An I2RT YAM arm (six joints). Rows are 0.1 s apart.
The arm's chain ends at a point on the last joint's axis. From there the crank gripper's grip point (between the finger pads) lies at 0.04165 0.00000 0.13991 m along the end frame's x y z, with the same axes.
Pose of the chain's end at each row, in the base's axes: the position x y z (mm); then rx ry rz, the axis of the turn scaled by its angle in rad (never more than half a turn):
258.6 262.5 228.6 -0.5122 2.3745 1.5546
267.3 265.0 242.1 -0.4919 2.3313 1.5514
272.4 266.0 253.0 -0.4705 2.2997 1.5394
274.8 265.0 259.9 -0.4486 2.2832 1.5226
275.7 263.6 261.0 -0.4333 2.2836 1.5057
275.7 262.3 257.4 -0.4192 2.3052 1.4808
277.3 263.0 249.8 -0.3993 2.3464 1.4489
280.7 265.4 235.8 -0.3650 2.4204 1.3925
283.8 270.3 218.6 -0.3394 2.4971 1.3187
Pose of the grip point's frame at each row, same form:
223.9 384.7 156.7 -0.5122 2.3745 1.5546
237.8 389.7 172.1 -0.4919 2.3313 1.5514
248.0 392.3 184.0 -0.4705 2.2997 1.5394
254.6 392.1 191.0 -0.4486 2.2832 1.5226
257.8 390.6 191.2 -0.4333 2.2836 1.5057
258.9 388.0 185.1 -0.4192 2.3052 1.4808
260.7 386.5 173.7 -0.3993 2.3464 1.4489
263.6 384.5 153.2 -0.3650 2.4204 1.3925
266.0 383.7 128.4 -0.3394 2.4971 1.3187

